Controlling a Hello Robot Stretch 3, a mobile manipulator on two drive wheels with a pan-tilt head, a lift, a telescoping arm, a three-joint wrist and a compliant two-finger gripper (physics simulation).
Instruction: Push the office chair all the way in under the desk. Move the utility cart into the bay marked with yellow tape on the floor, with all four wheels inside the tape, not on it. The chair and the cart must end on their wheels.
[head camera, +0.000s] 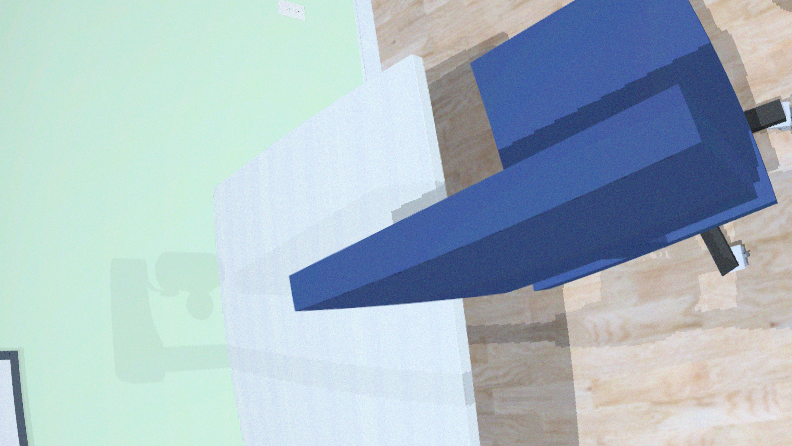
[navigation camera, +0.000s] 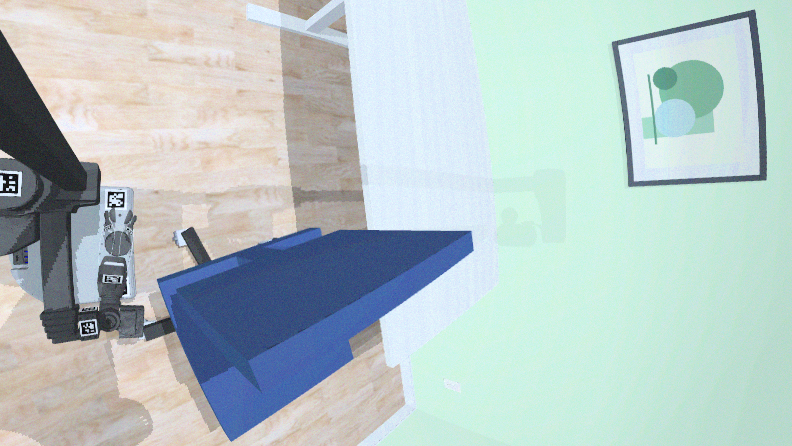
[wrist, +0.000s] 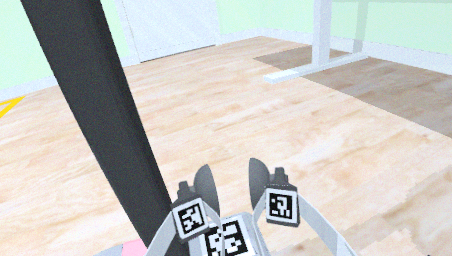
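Pixels of known places: gripper, fingertip midpoint: (navigation camera: 122, 209); robot's base at its link origin: (navigation camera: 117, 241).
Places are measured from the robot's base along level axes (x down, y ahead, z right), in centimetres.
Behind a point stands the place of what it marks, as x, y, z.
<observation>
The blue office chair (head camera: 526, 221) {-97.5, 24.9, 3.6} (navigation camera: 288, 299) {-88.6, 20.7, 4.7} stands at the desk's front edge; its tall backrest overlaps the white desk top (head camera: 332, 166) {-72.1, 80.5, 19.3} (navigation camera: 415, 83) {-72.0, 71.6, -48.2} in the head and navigation views. Black base legs with pale casters show on the side away from the desk. The desk's white leg (wrist: 322, 35) shows in the wrist view. My gripper (navigation camera: 120, 214) {-28.9, 1.6, -9.7} (wrist: 231, 179) {-28.9, 1.6, -9.7} is partly open, with a gap between its fingertips, folded back over my base. My wrist's end is close beside a chair leg; contact cannot be told. Yellow tape (wrist: 19, 99) shows at the wrist view's left edge. The utility cart does not show.
A green wall runs behind the desk, with a framed picture (navigation camera: 687, 160) {-149.4, 127.5, -26.0} and a wall outlet (head camera: 291, 9) {-40.3, 149.4, 93.7} (navigation camera: 452, 385) {-40.3, 149.5, 93.5}. A white door (wrist: 170, 25) is at the far wall. My black mast (wrist: 100, 110) blocks part of the wrist view. Wood floor lies around the chair.
</observation>
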